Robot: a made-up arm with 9 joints. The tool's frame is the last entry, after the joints. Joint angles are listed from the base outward. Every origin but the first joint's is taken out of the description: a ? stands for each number. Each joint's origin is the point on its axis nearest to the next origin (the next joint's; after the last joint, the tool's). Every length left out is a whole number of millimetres.
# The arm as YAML. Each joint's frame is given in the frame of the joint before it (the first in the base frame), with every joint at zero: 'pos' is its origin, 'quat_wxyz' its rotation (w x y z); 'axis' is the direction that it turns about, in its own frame. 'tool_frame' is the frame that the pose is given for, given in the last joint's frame.
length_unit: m
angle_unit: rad
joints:
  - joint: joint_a
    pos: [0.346, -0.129, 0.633]
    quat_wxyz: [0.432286, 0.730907, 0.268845, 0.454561]
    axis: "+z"
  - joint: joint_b
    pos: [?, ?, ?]
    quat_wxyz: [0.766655, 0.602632, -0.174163, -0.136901]
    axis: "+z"
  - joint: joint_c
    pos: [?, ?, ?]
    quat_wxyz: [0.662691, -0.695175, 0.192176, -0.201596]
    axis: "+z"
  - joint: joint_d
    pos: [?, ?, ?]
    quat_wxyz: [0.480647, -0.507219, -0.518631, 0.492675]
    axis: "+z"
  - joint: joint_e
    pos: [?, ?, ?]
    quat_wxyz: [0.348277, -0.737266, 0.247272, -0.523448]
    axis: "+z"
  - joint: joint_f
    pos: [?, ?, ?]
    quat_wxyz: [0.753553, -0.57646, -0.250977, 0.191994]
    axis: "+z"
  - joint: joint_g
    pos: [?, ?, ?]
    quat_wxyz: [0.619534, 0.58, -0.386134, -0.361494]
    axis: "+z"
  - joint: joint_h
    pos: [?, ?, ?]
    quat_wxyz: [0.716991, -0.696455, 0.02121, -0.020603]
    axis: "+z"
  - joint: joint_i
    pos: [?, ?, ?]
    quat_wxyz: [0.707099, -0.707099, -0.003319, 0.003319]
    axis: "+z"
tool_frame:
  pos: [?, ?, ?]
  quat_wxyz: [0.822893, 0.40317, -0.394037, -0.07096]
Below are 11 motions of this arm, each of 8 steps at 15 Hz.
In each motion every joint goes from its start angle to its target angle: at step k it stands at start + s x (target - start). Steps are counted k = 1, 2, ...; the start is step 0. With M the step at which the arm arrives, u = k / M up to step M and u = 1 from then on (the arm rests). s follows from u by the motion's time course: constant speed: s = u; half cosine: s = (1 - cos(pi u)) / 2; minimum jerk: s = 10 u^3 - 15 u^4 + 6 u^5.
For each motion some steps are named. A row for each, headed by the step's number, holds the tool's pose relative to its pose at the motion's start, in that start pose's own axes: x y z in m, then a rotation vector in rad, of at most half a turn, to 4 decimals.
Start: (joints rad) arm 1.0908 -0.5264 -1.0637 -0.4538 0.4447 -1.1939 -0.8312 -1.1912 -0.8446
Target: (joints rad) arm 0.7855 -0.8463 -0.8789 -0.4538 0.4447 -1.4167 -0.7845 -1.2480 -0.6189
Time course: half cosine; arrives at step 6
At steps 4, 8:
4: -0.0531 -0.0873 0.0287 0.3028 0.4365 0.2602
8: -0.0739 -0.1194 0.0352 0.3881 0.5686 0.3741

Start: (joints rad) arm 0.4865 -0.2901 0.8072 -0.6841 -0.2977 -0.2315 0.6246 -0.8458 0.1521
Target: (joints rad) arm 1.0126 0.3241 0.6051 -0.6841 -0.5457 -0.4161 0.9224 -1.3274 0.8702
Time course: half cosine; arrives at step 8
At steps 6, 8:
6: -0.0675 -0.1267 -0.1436 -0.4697 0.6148 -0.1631
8: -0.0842 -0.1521 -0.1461 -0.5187 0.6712 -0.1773

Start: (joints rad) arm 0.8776 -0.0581 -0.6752 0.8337 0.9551 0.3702 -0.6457 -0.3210 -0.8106
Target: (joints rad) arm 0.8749 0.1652 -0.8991 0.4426 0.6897 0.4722 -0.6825 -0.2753 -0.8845
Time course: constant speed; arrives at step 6
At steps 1, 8:
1: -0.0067 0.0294 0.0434 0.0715 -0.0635 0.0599
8: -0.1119 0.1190 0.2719 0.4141 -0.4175 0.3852

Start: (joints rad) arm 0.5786 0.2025 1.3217 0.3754 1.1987 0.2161 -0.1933 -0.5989 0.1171
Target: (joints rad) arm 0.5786 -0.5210 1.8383 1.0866 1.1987 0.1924 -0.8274 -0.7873 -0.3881
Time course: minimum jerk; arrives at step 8
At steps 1, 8:
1: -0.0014 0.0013 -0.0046 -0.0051 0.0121 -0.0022
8: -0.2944 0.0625 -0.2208 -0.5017 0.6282 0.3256

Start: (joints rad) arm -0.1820 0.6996 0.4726 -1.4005 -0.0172 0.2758 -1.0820 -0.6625 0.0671
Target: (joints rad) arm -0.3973 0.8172 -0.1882 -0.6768 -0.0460 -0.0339 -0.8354 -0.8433 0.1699
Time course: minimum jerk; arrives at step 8
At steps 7, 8:
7: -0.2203 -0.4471 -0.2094 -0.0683 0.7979 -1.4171
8: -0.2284 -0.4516 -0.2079 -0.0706 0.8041 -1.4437

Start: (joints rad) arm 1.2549 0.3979 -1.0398 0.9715 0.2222 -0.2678 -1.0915 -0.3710 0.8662
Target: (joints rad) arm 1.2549 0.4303 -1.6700 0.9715 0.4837 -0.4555 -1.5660 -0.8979 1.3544
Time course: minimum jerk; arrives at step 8
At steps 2, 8:
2: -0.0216 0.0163 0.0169 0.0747 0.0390 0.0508
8: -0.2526 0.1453 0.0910 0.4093 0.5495 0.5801

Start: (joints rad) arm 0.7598 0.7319 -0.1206 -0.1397 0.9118 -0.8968 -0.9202 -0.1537 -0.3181
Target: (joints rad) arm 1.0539 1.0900 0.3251 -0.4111 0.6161 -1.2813 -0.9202 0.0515 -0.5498
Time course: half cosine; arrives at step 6
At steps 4, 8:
4: -0.2247 -0.1993 -0.2773 -0.5566 0.4802 -0.1495
8: -0.3203 -0.2823 -0.2994 -0.7668 0.6065 -0.1655

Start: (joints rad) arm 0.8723 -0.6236 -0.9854 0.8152 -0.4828 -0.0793 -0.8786 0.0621 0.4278
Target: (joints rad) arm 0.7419 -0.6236 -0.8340 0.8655 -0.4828 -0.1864 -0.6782 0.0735 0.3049
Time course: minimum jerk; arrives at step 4
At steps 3, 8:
3: -0.0364 0.0098 -0.0190 -0.1056 -0.1146 -0.0932
8: -0.0409 0.0110 -0.0214 -0.1200 -0.1271 -0.1038

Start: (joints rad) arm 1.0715 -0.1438 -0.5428 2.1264 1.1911 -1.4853 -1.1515 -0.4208 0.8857
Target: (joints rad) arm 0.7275 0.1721 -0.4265 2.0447 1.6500 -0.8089 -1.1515 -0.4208 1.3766
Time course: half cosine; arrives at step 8
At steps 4, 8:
4: -0.0185 0.1468 -0.1371 -0.1734 0.6049 0.3036
8: -0.1363 0.3004 -0.2675 -0.3368 1.1803 0.6401

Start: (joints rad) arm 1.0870 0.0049 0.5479 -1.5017 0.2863 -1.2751 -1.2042 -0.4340 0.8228
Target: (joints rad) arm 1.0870 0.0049 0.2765 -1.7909 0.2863 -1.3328 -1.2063 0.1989 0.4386
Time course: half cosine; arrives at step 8
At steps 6, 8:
6: -0.0035 0.0516 0.0137 -0.5084 -0.4643 0.2734
8: -0.0064 0.0587 0.0102 -0.5851 -0.5360 0.3271

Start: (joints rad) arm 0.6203 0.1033 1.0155 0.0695 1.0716 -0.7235 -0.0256 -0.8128 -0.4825
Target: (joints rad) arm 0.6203 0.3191 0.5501 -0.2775 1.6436 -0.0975 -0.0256 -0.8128 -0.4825
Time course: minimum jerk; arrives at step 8
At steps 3, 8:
3: 0.0072 -0.0073 0.0853 0.3333 -0.1467 0.0518
8: -0.0411 -0.1344 0.2542 1.1451 -0.5675 0.2330

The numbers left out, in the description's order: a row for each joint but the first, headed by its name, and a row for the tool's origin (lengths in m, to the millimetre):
joint_b: 0.146 -0.08 0.0
joint_c: 0.012 0.033 0.0
joint_d: -0.064 0.134 0.0
joint_e: -0.03 -0.132 0.0
joint_f: 0.191 -0.064 0.0
joint_g: 0.112 -0.01 0.0
joint_h: -0.013 0.106 0.0
joint_i: 0.216 0.046 0.0
tool: -0.042 0.0 0.0

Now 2 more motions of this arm.
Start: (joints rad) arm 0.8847 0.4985 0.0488 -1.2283 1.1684 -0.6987 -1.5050 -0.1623 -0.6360
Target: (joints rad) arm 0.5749 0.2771 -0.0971 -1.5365 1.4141 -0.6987 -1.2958 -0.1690 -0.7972
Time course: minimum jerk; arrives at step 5
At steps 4, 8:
4: -0.1354 0.1112 -0.0349 -0.3278 -0.3244 0.3689
8: -0.1453 0.1146 -0.0400 -0.3452 -0.3402 0.3914

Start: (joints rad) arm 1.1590 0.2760 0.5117 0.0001 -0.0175 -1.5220 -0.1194 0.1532 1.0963
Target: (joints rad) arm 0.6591 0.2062 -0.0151 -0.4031 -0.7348 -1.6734 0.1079 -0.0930 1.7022
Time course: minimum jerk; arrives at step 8
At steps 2, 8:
2: -0.0287 -0.0061 0.0336 0.0241 -0.0724 0.0050
8: -0.3618 -0.1733 0.1197 0.5531 -0.8735 0.0302

